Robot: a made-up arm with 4 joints. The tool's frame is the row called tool.
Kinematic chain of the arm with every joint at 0, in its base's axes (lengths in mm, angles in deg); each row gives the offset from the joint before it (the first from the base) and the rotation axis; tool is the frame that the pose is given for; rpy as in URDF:
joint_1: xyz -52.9 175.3 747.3 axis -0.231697 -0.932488 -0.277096
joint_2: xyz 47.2 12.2 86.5 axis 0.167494 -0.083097 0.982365
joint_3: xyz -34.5 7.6 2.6 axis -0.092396 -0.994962 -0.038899
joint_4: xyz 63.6 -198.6 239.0 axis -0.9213 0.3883 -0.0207
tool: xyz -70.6 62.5 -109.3 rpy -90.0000 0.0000 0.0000
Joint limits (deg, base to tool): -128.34..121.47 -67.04..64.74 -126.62..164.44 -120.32..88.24
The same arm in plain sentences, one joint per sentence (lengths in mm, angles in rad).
The arm has four revolute joints in a row. What follows holds with every joint at zero, and every direction is one of the base frame's.
Joint 1 is mounted 52.9 mm along -x and 175.3 mm along +y and 747.3 mm along +z from the base frame's origin and rotates about the direction (-0.231697, -0.932488, -0.277096), from -2.24 to 2.1201 rad.
Joint 2 is mounted 47.2 mm along +x and 12.2 mm along +y and 86.5 mm along +z from joint 1 and rotates about the direction (0.167494, -0.083097, 0.982365), from -1.1701 to 1.1299 rad.
Joint 3 is mounted 34.5 mm along -x and 7.6 mm along +y and 2.6 mm along +z from joint 2 and rotates about the direction (-0.092396, -0.994962, -0.038899), from -2.2099 to 2.87 rad.
Joint 4 is mounted 63.6 mm along +x and 198.6 mm along -y and 239 mm along +z from joint 3 and rotates about the direction (-0.9213, 0.3883, -0.0207), from -2.1 to 1.5401 rad.
The tool frame, which is the frame that the pose is given for, is mounted 70.6 mm along -x and 62.5 mm along +y and 109.3 mm along -z from joint 4; its axes are the base frame's turned by roll -1.5708, pitch 0 and yaw 0 rad (as in URDF: about the fixed x, then y, then z).

